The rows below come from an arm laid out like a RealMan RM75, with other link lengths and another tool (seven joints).
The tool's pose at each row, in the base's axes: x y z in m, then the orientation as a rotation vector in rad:
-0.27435 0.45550 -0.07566 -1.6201 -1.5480 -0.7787
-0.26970 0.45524 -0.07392 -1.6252 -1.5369 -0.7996
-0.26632 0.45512 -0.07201 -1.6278 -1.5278 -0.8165
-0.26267 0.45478 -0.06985 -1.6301 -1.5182 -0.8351
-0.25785 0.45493 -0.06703 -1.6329 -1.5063 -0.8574
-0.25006 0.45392 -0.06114 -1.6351 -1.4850 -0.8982
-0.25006 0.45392 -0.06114 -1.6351 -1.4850 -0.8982
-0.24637 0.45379 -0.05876 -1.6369 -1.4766 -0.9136
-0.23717 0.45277 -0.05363 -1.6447 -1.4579 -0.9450
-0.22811 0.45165 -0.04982 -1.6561 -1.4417 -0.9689
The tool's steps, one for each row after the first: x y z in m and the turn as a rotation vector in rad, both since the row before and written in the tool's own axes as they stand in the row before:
0.00171 0.00443 -0.00147 -0.0156 0.0109 0.0010
0.00184 0.00317 -0.00128 -0.0117 0.0096 0.0004
0.00197 0.00343 -0.00156 -0.0126 0.0106 0.0000
0.00290 0.00455 -0.00144 -0.0153 0.0128 0.0002
0.00524 0.00733 -0.00390 -0.0264 0.0244 -0.0010
0.00000 0.00000 0.00000 0.0000 0.0000 0.0000
0.00233 0.00353 -0.00119 -0.0107 0.0087 0.0000
0.00481 0.00892 -0.00306 -0.0244 0.0161 0.0021
0.00365 0.00892 -0.00225 -0.0221 0.0099 0.0041

